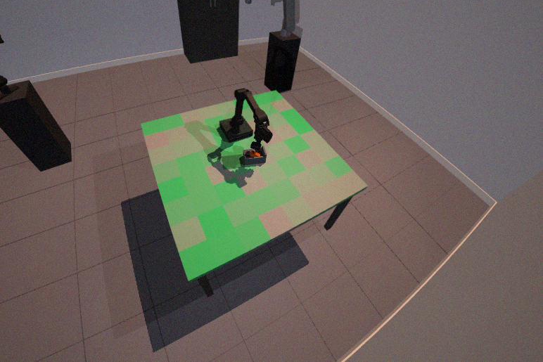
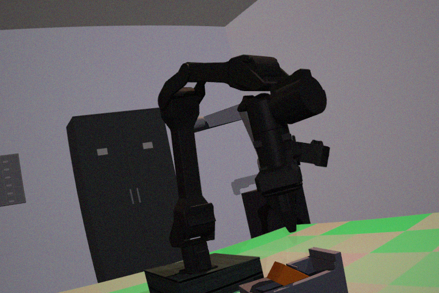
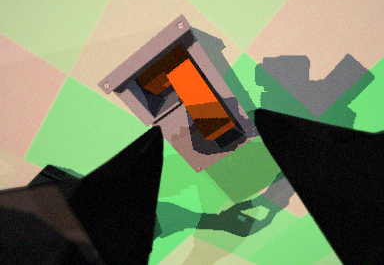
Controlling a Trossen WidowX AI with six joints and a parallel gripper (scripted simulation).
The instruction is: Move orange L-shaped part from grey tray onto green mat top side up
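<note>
My gripper tip is now 2 cm past the orange L-shaped part, 1 cm to the right of it and 10 cm above it.
</note>
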